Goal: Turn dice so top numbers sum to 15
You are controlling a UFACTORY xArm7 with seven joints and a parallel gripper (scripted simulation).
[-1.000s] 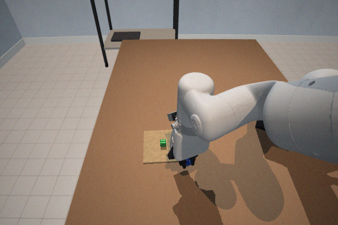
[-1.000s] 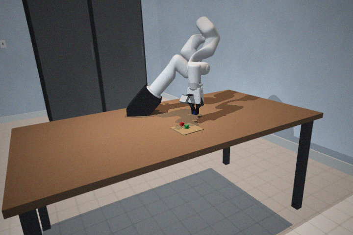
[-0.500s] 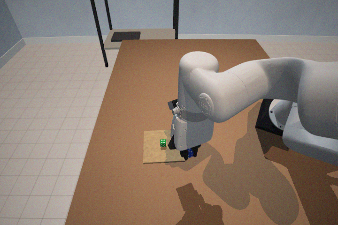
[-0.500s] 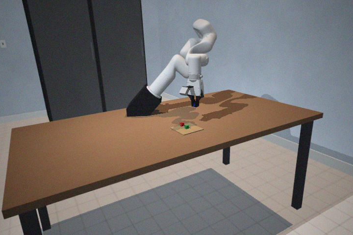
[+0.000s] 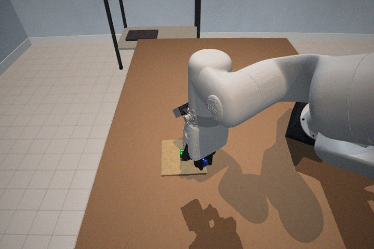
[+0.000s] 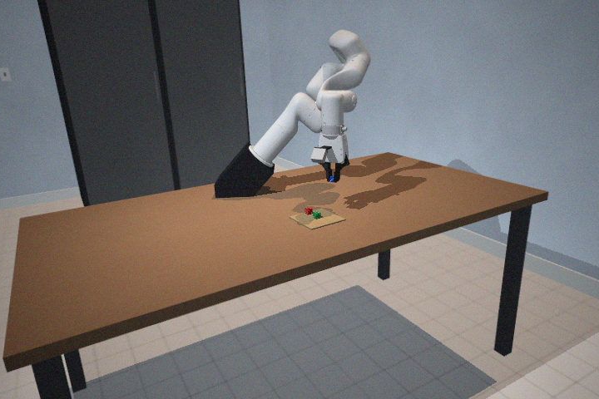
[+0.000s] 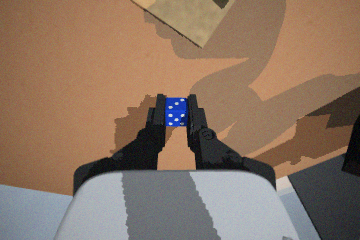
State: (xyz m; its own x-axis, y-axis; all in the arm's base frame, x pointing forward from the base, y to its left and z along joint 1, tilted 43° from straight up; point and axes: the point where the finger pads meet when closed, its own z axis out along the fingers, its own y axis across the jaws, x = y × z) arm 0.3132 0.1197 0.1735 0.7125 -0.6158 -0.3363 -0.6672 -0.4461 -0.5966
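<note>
My hand is 11 cm above the green die, 9 cm to the left of it and 8 cm short of it. From my hand the other things lie so: blue die 1 cm below; then tan mat 12 cm below, 9 cm to the right, 8 cm ahead; then red die 11 cm below, 10 cm to the right, 3 cm ahead.
</note>
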